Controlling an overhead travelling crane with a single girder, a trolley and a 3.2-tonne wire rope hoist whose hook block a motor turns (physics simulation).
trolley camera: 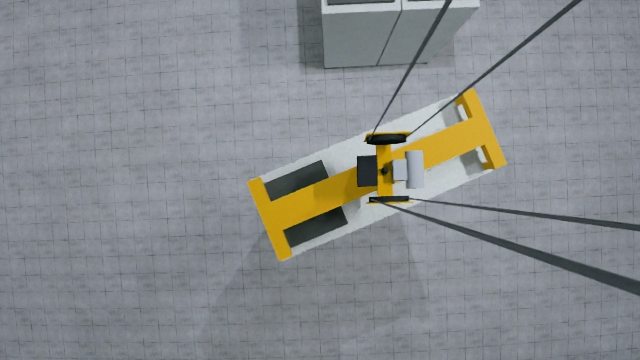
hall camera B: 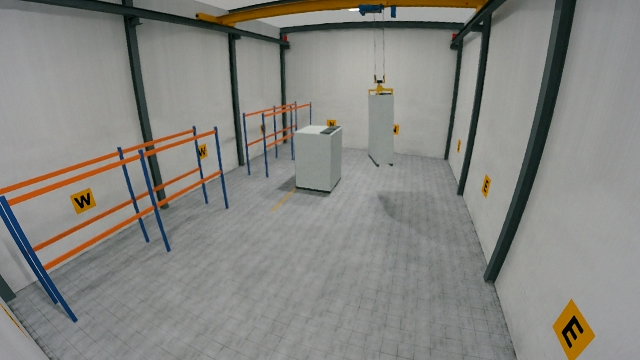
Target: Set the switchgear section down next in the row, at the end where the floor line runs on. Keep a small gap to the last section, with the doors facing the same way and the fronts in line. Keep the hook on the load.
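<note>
The grey switchgear section (hall camera B: 381, 127) (trolley camera: 440, 176) hangs upright above the floor under a yellow lifting beam (hall camera B: 381, 91) (trolley camera: 315, 200). My hook block (hall camera B: 379, 85) (trolley camera: 384, 171) is over the middle of the beam and carries it with the load; the hook itself is hidden from above. In the trolley view the load lies oblique to the standing row (hall camera B: 312, 157) (trolley camera: 355, 37), apart from it in that view, with two dark panels at its lower left end. The row shows two sections side by side at the top. The orange floor line (hall camera B: 284, 200) runs from the row towards hall camera B. Doors cannot be made out.
A blue and orange rack (hall camera B: 155, 200) stands along the left wall, and another rack (hall camera B: 265, 145) stands farther back. Dark columns (hall camera B: 530, 150) line the right wall. The blue trolley (hall camera B: 371, 9) is on the yellow girder (hall camera B: 300, 11). The load's shadow falls on the floor.
</note>
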